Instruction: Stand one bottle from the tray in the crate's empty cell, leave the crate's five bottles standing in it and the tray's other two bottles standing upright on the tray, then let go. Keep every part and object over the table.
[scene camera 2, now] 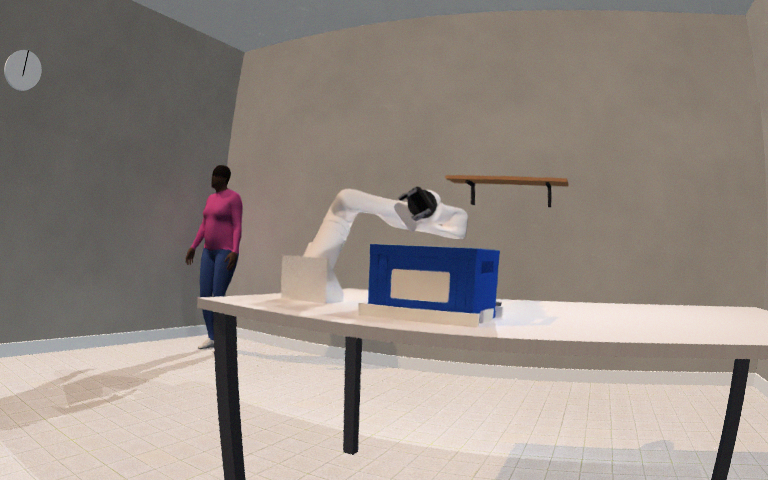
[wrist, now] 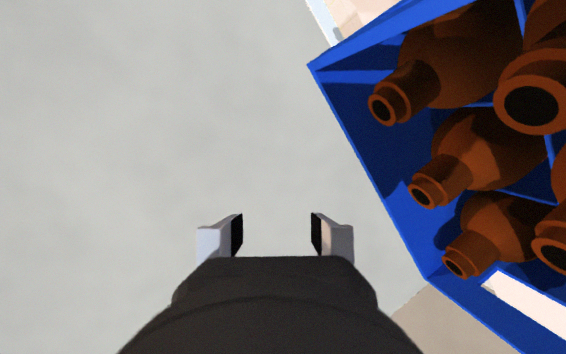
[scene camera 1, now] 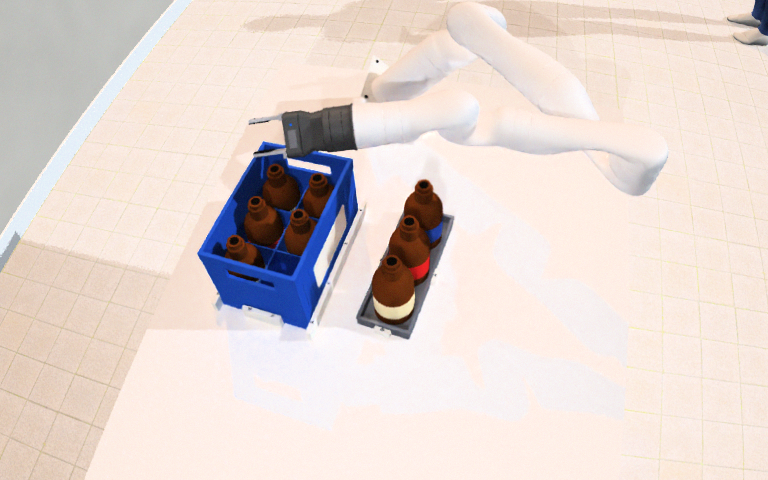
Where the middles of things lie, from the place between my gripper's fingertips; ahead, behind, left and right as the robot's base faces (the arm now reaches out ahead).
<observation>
Now: the blue-labelled bottle (scene camera 1: 426,206) 30 mm behind my hand, 290 mm to the left of it and 190 mm below it.
</observation>
